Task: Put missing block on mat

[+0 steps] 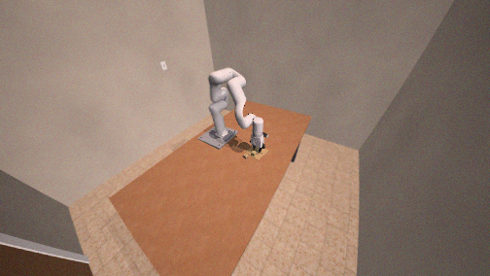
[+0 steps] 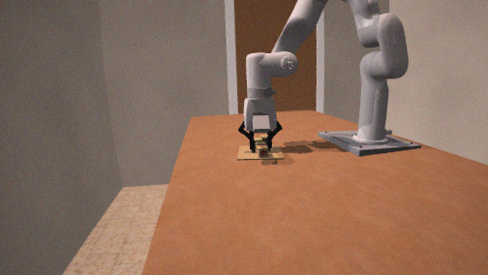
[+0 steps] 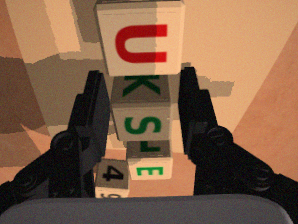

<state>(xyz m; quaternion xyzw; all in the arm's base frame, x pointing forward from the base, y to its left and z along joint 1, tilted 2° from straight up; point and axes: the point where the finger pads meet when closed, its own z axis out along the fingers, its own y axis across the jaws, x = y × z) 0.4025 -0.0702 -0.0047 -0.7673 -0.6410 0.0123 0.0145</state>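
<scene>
Right now my hand is 1 cm above the block. Also, from my hand: mat 2 cm below.
</scene>
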